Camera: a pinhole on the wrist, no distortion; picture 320 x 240 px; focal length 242.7 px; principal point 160.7 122.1 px. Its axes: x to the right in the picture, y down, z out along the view. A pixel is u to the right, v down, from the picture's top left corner.
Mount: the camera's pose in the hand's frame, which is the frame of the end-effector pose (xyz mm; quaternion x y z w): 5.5 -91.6 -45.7 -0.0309 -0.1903 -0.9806 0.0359
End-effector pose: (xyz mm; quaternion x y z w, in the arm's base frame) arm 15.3 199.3 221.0 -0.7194 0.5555 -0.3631 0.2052
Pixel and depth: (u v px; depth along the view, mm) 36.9 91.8 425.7
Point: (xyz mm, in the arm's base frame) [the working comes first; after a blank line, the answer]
In the camera's frame: -217.1 -53.1 425.7

193.5 -98.4 -3.8
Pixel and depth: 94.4 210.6 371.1
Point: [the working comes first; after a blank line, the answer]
In the camera's frame: -101.4 135.3 371.1

333.4 55.9 88.6
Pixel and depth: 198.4 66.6 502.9
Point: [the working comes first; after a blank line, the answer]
In the camera's frame: 78.1 -115.0 502.9

166.3 153.6 -184.9
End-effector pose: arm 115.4 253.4 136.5 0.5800 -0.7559 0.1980 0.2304
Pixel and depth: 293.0 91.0 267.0
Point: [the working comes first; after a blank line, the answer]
In the camera's frame: 145.5 -34.2 267.0

89.7 250.1 -102.2
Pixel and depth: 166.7 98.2 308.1
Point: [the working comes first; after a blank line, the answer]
In the camera's frame: 7.6 -30.3 308.1

36.0 128.9 -46.0
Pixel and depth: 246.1 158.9 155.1
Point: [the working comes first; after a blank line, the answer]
In the camera's frame: 54.6 23.5 155.1

167.5 207.3 25.2
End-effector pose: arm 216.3 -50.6 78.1 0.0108 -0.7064 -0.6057 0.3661
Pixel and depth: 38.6 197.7 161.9
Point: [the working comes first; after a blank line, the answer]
In the camera's frame: -81.5 50.4 161.9

51.3 -16.0 65.1
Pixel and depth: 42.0 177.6 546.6
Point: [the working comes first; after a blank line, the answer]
In the camera's frame: -267.3 125.0 546.6

-261.0 224.6 245.8
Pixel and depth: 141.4 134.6 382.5
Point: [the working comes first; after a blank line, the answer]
In the camera's frame: -30.4 19.7 382.5

24.8 199.2 137.3
